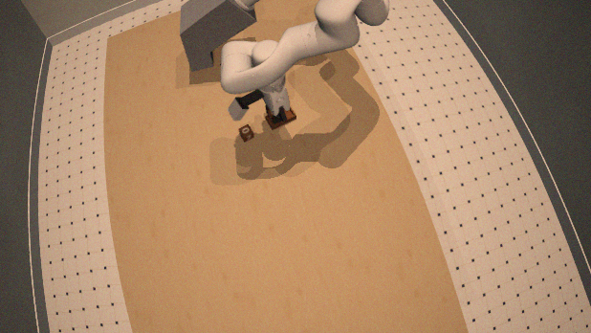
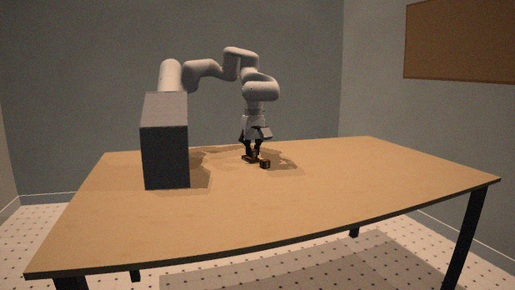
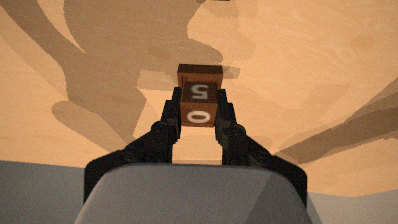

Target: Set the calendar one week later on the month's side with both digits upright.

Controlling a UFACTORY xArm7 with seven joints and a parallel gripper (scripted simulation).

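My gripper is now 1 cm past the brown tray, 2 cm to the right of it and 4 cm above it.
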